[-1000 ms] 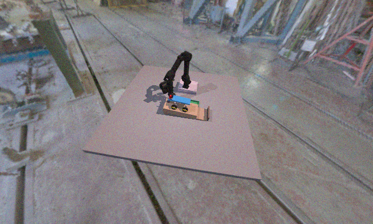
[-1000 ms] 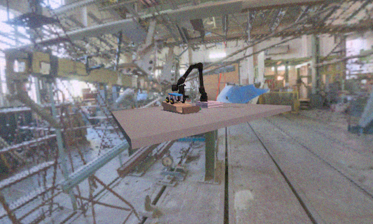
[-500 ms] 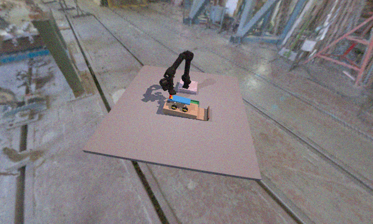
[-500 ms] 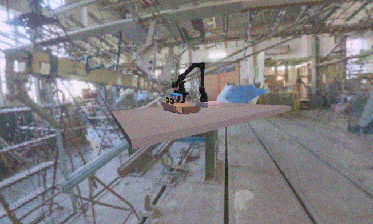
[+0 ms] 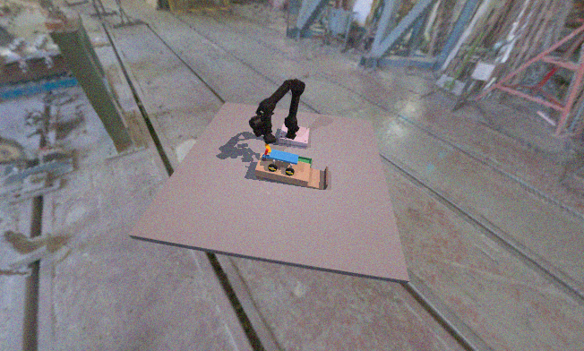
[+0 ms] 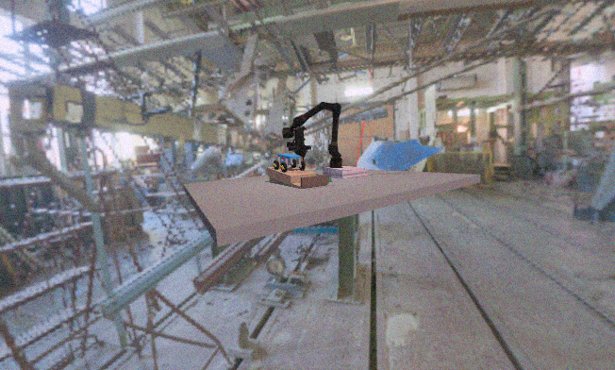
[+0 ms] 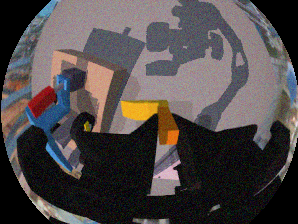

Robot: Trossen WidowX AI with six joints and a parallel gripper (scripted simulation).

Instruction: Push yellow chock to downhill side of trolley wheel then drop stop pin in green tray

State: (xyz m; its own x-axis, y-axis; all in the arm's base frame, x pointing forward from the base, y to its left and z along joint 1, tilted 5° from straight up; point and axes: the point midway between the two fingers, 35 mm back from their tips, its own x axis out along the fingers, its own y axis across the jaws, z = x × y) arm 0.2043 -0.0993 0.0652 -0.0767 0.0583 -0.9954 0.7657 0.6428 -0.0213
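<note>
My gripper tip is now 120 mm short of the red-headed stop pin, 40 mm to the right of it and 20 mm below it. The rest, counted from my gripper tip: raised end stop (420 mm to the left, 80 mm below, 70 mm ahead); blue trolley (150 mm to the left, 120 mm ahead, 10 mm above); yellow chock (20 mm ahead, 10 mm to the left, 10 mm below).
</note>
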